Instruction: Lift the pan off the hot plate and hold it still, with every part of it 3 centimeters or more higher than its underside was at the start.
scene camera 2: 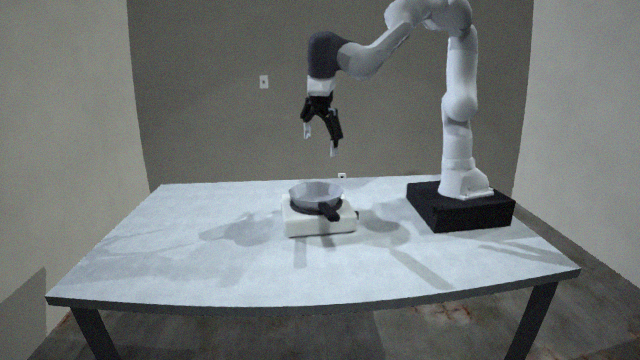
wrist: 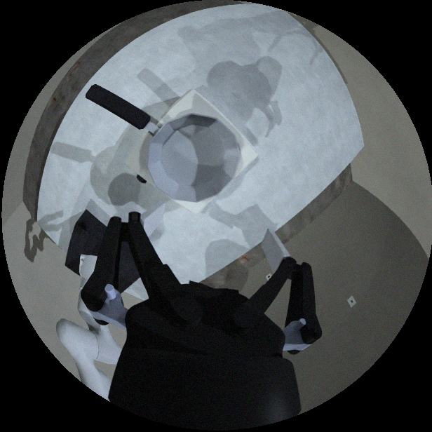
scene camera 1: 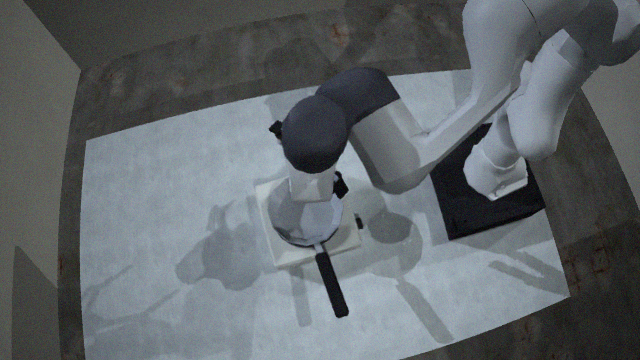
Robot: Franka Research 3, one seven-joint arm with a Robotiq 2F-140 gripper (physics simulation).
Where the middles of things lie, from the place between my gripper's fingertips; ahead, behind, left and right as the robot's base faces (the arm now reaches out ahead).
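Scene:
The grey pan point(scene camera 1: 302, 223) is 15 cm to the left of my hand, 1 cm ahead of it and 15 cm below it. I also see the hot plate point(scene camera 1: 285, 255), which from my hand is 5 cm to the left, 1 cm ahead and 23 cm below.

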